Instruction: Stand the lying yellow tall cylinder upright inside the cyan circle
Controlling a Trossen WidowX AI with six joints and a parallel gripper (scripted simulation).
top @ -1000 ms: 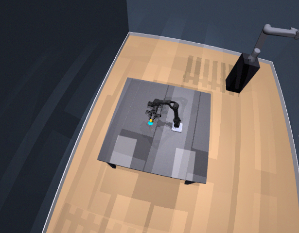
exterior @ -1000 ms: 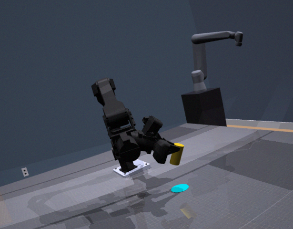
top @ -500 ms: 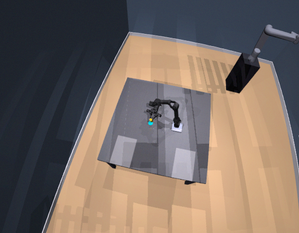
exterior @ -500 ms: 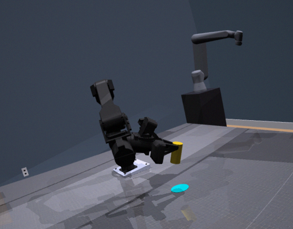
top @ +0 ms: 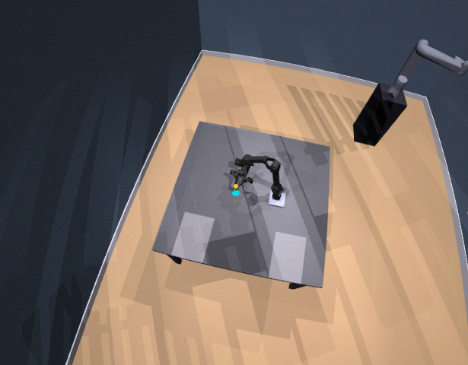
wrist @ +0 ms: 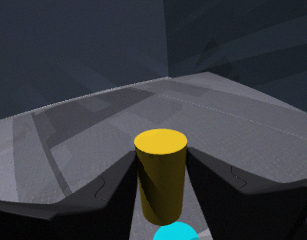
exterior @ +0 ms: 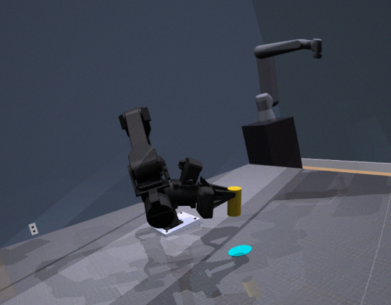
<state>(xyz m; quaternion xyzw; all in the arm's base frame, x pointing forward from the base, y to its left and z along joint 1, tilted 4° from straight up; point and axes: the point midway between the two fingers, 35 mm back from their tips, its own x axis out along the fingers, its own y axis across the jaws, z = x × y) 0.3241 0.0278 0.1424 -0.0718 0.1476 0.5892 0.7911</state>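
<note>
Now: the cyan circle 150 mm below my gripper tip and 20 mm to the right of it. Also, from my gripper tip: yellow tall cylinder 20 mm below.
</note>
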